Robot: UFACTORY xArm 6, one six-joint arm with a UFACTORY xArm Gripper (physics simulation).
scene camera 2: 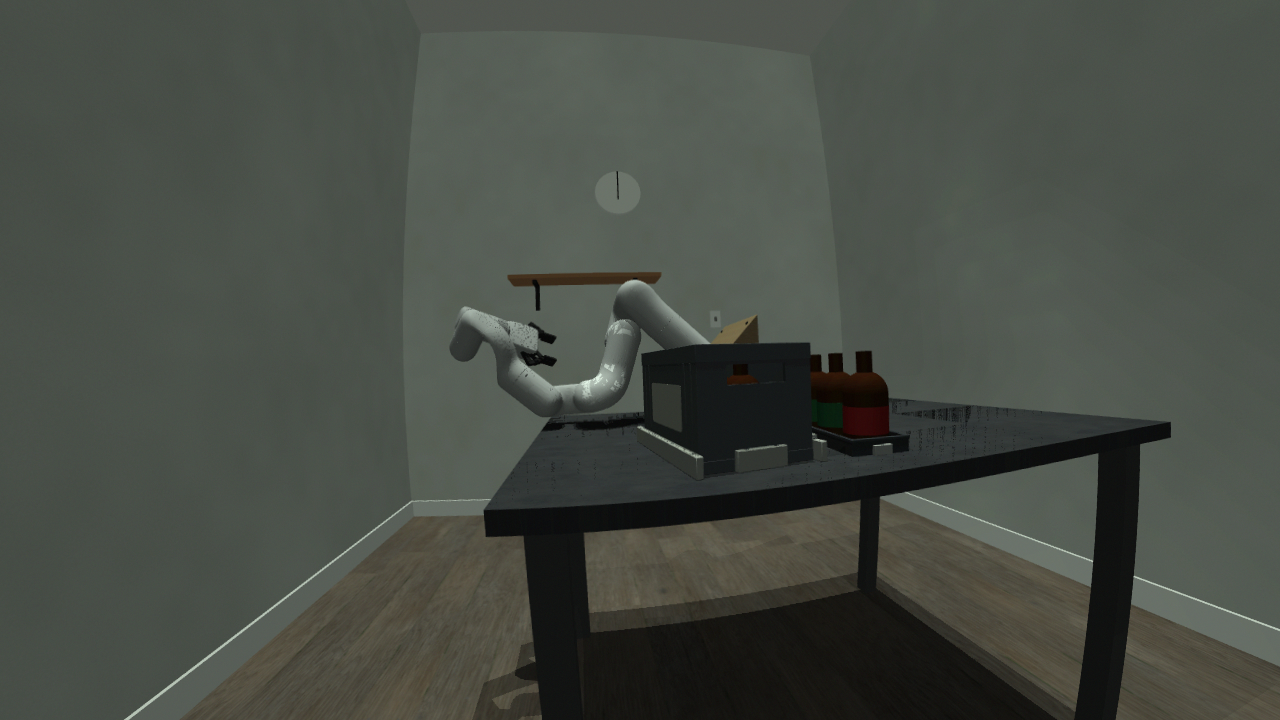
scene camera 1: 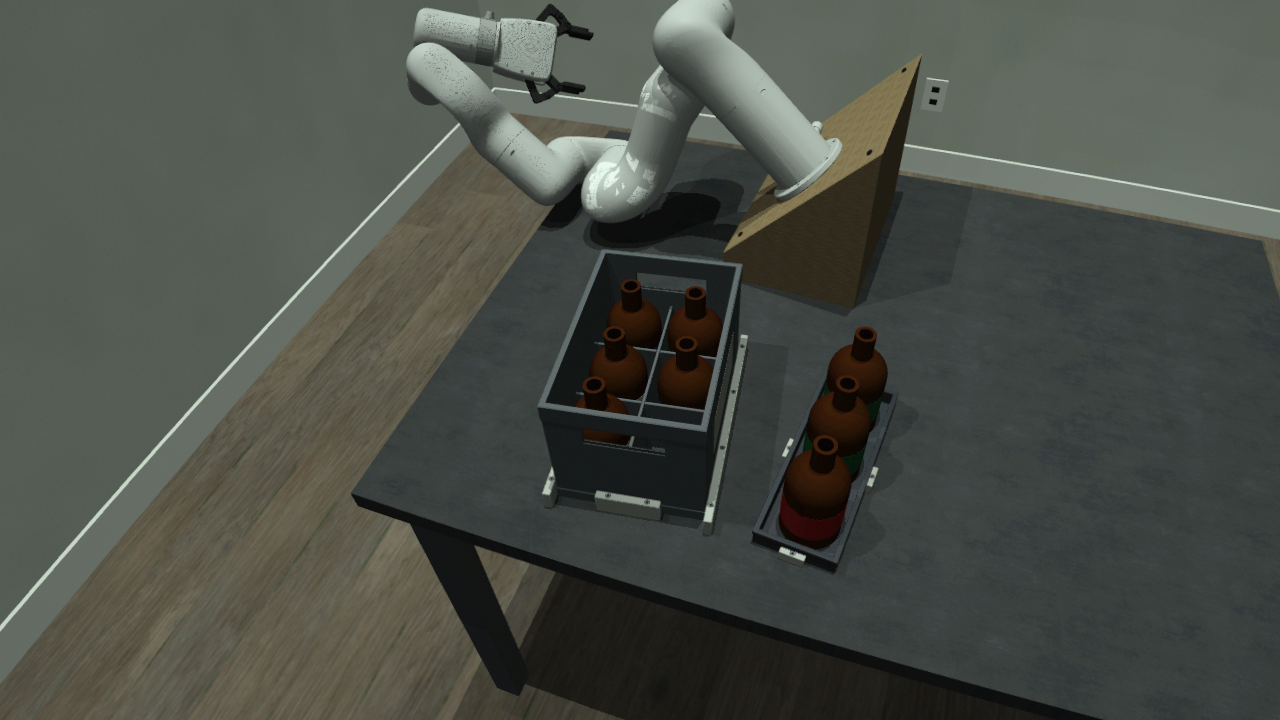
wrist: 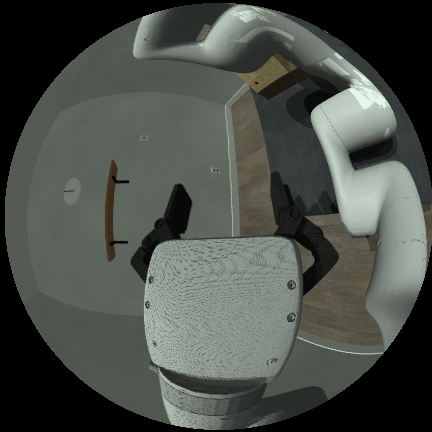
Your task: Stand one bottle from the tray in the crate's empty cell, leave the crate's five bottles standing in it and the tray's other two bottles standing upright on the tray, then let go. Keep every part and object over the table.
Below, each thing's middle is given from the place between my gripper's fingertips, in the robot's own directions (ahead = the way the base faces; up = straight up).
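Scene:
There is the long strip [scene camera 1: 713,497], and my hand is 420 mm to the right of it, 540 mm short of it and 190 mm above it. As for the red-labelled bottle [scene camera 1: 817,485], I find it 560 mm to the left of my hand, 640 mm ahead of it and 120 mm below it.

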